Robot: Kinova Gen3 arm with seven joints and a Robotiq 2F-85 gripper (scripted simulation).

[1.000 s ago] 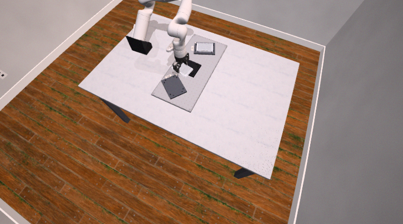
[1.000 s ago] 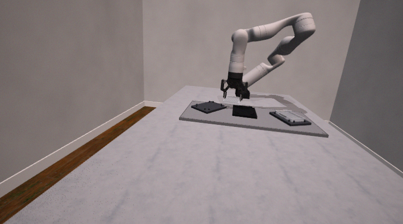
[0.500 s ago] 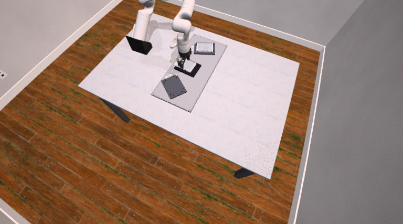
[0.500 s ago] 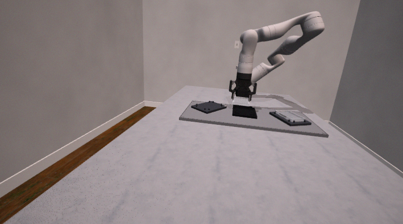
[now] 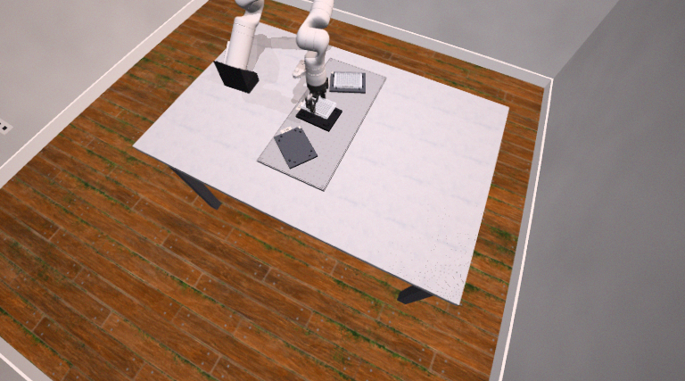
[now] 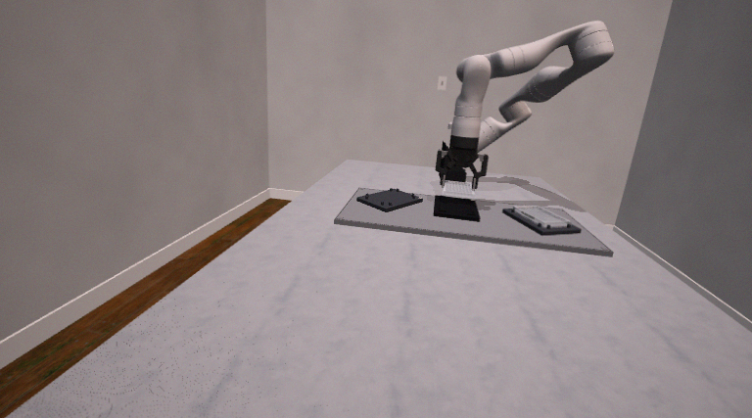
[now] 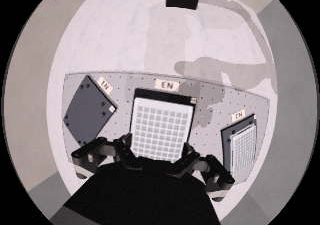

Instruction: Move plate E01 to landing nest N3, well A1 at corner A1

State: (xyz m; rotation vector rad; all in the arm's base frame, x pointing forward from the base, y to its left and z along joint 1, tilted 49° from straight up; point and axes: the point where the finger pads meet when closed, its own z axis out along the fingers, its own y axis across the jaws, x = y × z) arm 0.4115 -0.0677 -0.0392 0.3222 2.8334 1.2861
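Now: the landing nest N3 70 mm below my hand. The rest, counted from my hand: nest N1 (190 mm to the right, 70 mm below, 30 mm behind).
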